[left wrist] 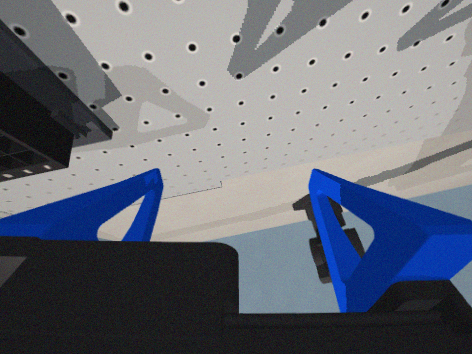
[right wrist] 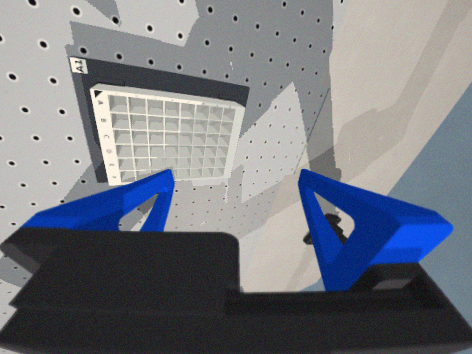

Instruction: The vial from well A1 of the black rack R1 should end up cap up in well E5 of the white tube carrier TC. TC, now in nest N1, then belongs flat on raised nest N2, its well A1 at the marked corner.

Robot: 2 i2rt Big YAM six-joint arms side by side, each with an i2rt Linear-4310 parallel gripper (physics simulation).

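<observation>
The white tube carrier TC sits in a dark nest in the right wrist view. Its lettered side is at the left, and its black-marked corner is near the nest's A1 label. No vial can be made out in its wells. My right gripper is open, with its left fingertip by the carrier's near edge in the view. My left gripper is open, with nothing between its fingers. A black box-like thing, possibly rack R1, is cut off at the left edge of the left wrist view. The task's vial and nest N2 cannot be identified.
The perforated light board carries shadows of the arms. A beige strip runs beyond its edge, with blue floor beyond. A dark jointed object shows behind each right finger.
</observation>
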